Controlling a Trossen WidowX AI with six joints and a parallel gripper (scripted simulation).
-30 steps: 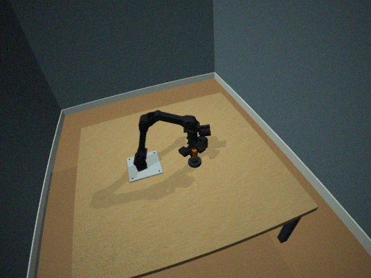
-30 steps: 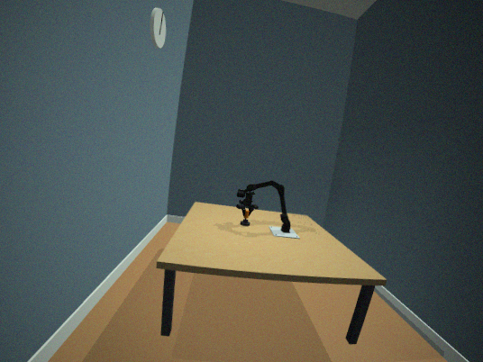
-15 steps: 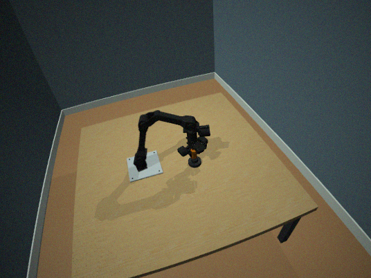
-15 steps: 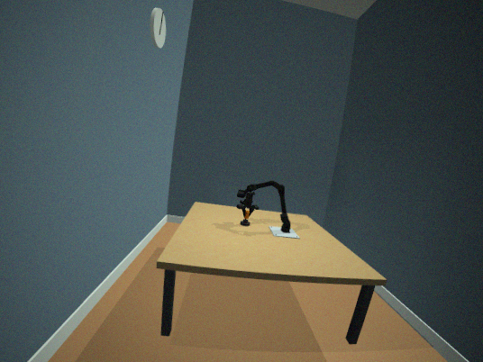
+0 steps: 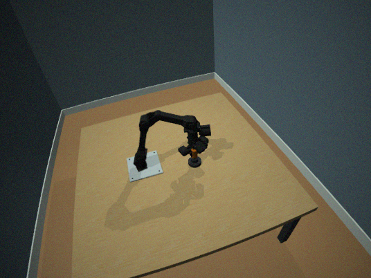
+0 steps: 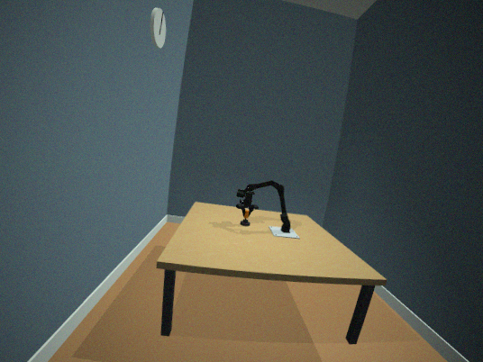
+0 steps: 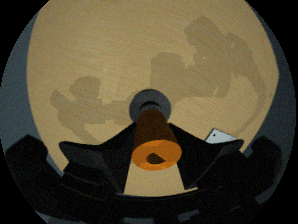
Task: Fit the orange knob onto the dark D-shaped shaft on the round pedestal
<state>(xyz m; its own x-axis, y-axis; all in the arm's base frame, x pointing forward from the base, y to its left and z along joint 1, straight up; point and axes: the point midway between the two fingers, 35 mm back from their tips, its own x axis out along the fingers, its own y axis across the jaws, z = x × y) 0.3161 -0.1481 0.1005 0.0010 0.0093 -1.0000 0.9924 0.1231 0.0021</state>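
The orange knob is 20 mm above my gripper tip. Also, from my gripper tip: dark round pedestal: 40 mm below.
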